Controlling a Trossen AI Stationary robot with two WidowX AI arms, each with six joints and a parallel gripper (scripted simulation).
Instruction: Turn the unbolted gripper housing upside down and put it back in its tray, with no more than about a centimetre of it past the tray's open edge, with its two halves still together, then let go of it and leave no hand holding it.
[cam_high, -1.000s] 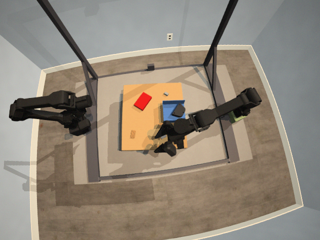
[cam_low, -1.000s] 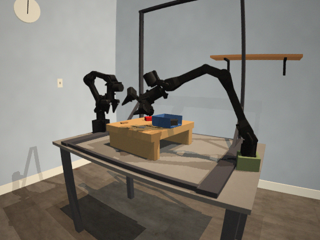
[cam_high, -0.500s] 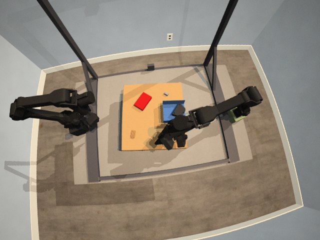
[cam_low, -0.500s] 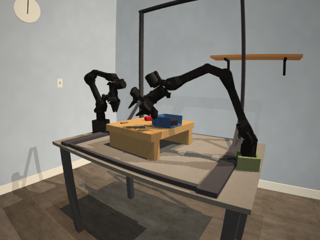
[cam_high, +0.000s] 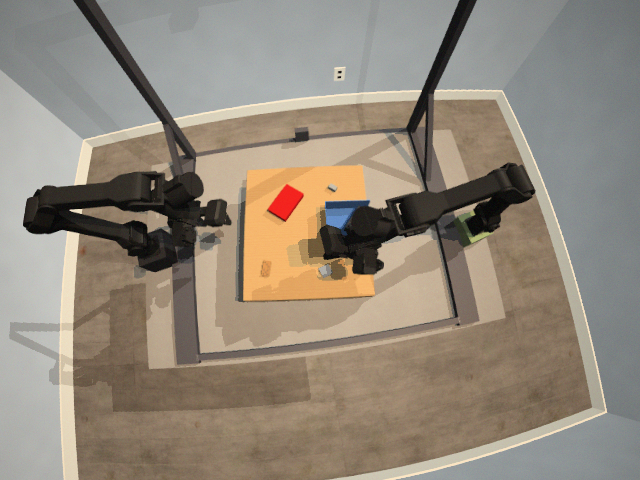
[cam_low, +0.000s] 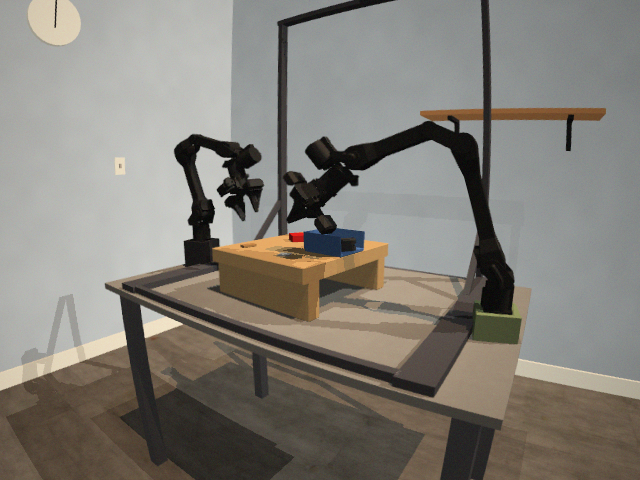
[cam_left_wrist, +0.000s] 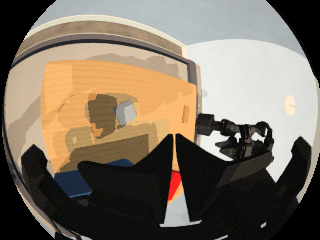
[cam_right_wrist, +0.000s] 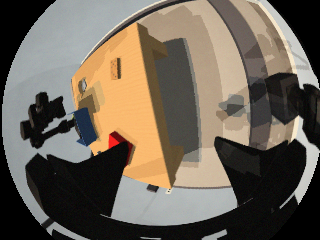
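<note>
The dark gripper housing is 10 cm behind my left hand, 8 cm to the left of it and 8 cm below it. The rest, counted from my left hand: orange wooden bench 16 cm below, 10 cm behind, 7 cm to the right; then blue tray 10 cm behind, 9 cm below, 2 cm to the left.
</note>
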